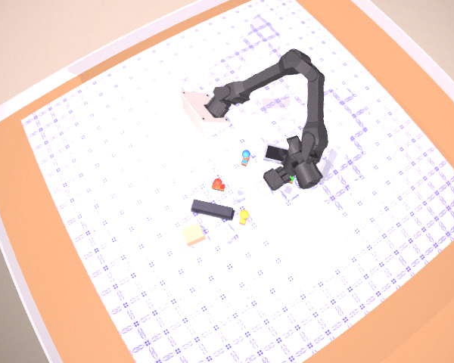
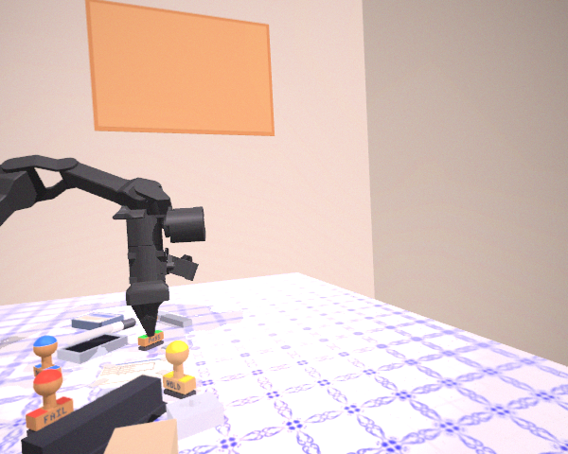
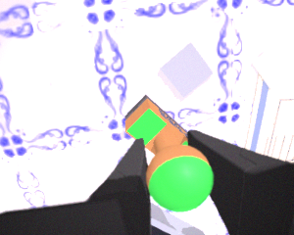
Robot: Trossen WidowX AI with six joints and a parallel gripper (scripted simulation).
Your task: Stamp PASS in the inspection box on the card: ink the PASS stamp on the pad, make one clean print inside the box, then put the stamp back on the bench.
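Right now the ink pad tray is 90 mm behind my gripper tip, 30 mm to the left of it and 20 mm below it. From my gripper tip the other things lie so: grey bar (140 mm to the left, 50 mm ahead, 20 mm below); marker (130 mm to the left, 60 mm behind, 10 mm below); beige card (90 mm to the right, 30 mm behind, 20 mm below).
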